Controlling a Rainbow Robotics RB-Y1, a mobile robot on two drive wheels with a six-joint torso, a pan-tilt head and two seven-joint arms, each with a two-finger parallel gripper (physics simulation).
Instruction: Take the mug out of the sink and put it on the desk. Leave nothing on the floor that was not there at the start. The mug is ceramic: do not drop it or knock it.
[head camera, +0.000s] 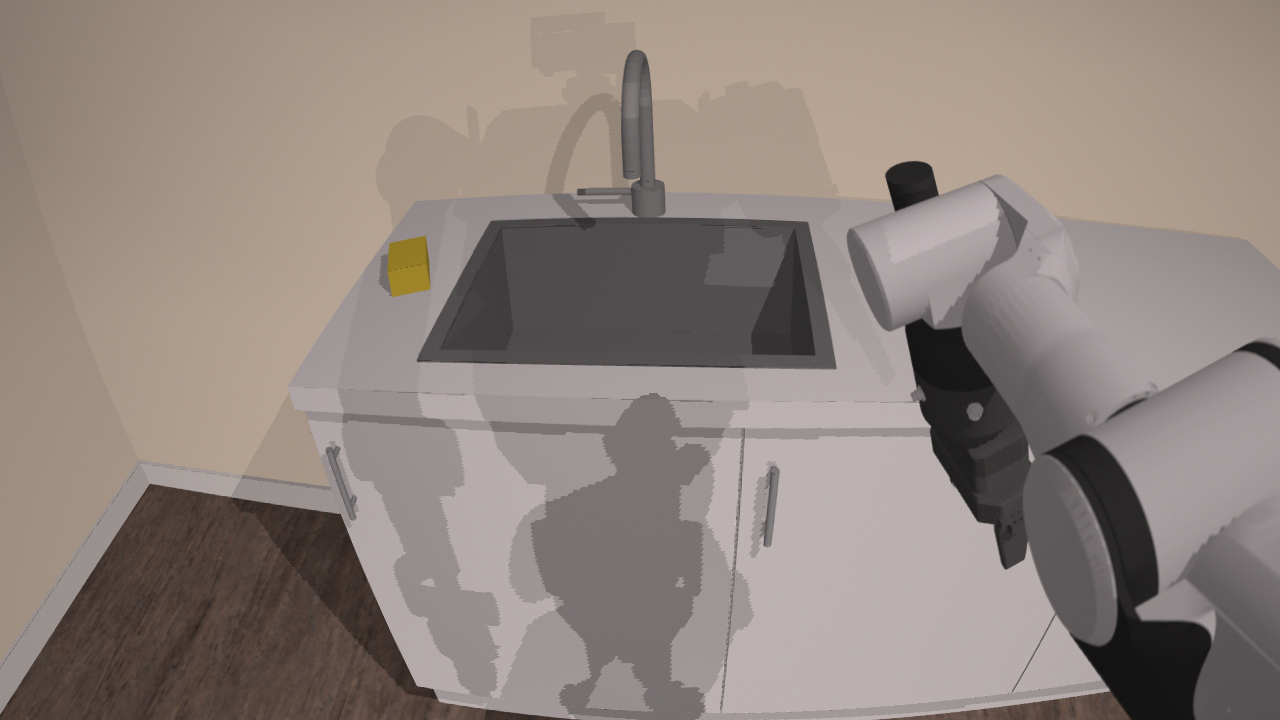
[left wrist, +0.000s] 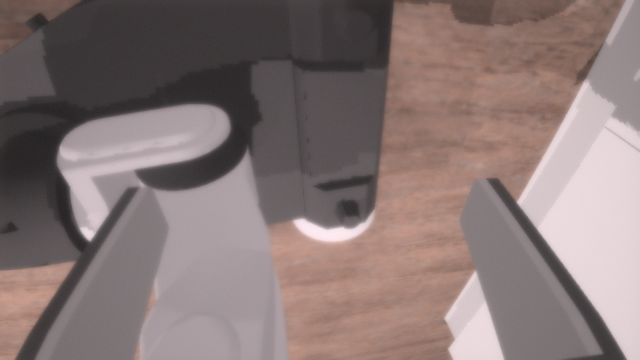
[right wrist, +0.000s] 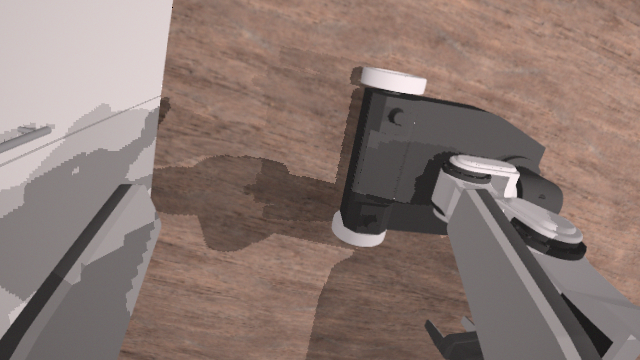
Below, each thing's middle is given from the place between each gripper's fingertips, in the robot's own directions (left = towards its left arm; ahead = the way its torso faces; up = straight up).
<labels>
My left gripper is now 114 cm short of the yellow sponge (head camera: 408, 262), 35 cm below it and 11 cm to the right of it.
Now: right hand 710 mm short of the yellow sponge, 620 mm to the right of it and 110 mm above it.
</labels>
